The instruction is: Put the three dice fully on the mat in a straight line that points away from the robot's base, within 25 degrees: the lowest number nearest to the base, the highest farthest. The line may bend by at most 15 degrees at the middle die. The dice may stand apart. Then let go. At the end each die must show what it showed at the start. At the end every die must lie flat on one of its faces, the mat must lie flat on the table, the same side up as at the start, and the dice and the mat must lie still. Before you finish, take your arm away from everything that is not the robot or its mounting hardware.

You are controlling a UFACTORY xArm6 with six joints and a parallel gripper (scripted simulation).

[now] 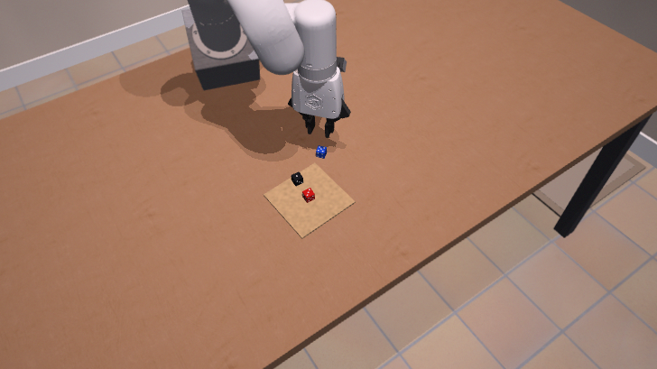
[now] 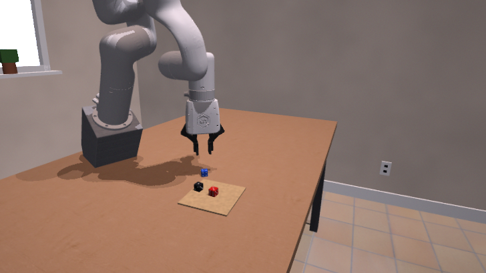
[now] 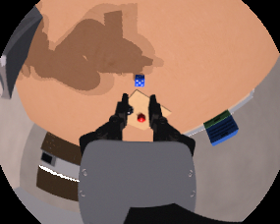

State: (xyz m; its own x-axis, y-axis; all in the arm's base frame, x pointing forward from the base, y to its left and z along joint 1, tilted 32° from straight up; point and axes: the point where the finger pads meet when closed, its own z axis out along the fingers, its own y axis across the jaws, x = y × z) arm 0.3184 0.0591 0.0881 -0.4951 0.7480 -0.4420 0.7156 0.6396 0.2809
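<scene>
Now: hand 90 mm above the blue die. From my hand the other things lie so: red die (100 mm to the right, 80 mm below, 80 mm ahead); black die (90 mm to the right, 80 mm below, 30 mm ahead); tan mat (100 mm to the right, 90 mm below, 80 mm ahead).
</scene>
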